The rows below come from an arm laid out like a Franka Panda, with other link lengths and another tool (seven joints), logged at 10 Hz.
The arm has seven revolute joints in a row. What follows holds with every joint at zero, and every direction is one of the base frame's.
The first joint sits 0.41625 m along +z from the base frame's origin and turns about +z.
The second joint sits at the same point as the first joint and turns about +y.
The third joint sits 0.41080 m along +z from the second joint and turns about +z.
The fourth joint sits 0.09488 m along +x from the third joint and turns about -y.
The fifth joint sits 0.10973 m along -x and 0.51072 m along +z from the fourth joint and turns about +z.
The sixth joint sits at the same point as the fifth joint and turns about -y.
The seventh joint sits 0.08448 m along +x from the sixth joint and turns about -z.
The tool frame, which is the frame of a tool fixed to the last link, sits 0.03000 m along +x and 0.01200 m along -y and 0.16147 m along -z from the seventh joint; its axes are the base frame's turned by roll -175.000, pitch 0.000 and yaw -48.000 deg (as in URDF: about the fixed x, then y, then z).
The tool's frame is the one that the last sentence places.
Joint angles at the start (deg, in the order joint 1, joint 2, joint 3, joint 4, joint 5, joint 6, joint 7): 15.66 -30.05 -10.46 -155.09 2.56 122.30 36.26
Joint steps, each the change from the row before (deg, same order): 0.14 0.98 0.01 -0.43 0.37 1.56 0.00; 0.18 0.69 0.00 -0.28 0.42 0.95 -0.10; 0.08 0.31 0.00 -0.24 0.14 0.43 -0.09; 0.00 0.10 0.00 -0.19 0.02 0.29 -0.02; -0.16 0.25 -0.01 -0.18 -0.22 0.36 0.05; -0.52 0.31 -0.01 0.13 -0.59 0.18 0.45; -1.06 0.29 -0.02 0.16 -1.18 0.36 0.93; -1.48 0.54 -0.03 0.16 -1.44 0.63 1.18
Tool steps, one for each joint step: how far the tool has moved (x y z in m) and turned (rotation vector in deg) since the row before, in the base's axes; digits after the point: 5 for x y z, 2 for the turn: 0.00183 0.00192 -0.00939 0.11 -0.12 -0.23; 0.00080 0.00211 -0.00666 0.19 0.05 -0.07; -0.00043 0.00087 -0.00409 0.04 0.12 0.05; -0.00048 0.00004 -0.00217 -0.01 0.00 -0.01; -0.00005 -0.00162 -0.00307 -0.23 0.04 -0.11; 0.00174 -0.00507 -0.00074 -0.53 -0.04 -0.64; 0.00259 -0.01034 0.00012 -0.99 -0.28 -1.31; 0.00316 -0.01420 -0.00131 -1.23 -0.31 -1.84
